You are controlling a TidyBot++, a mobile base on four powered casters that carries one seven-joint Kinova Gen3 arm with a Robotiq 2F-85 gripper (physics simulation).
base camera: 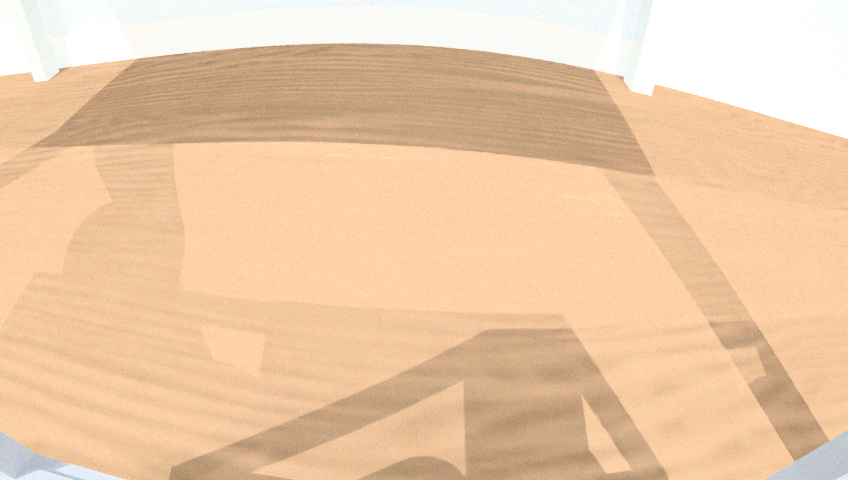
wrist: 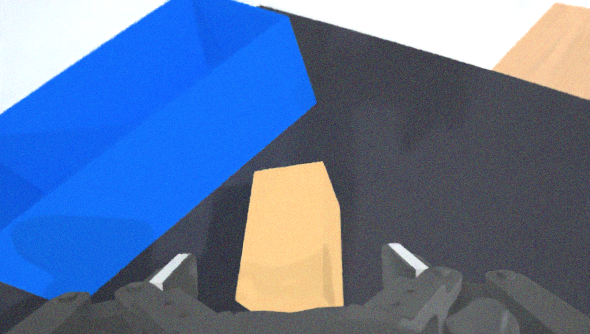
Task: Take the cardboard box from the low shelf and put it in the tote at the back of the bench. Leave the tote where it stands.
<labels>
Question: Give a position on a bench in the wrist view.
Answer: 472, 169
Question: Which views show the blue tote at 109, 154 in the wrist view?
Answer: The wrist view only.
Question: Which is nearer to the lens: the tan cardboard box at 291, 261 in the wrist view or the blue tote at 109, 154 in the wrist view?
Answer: The tan cardboard box.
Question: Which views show the tan cardboard box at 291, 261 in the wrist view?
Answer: The wrist view only.
</labels>
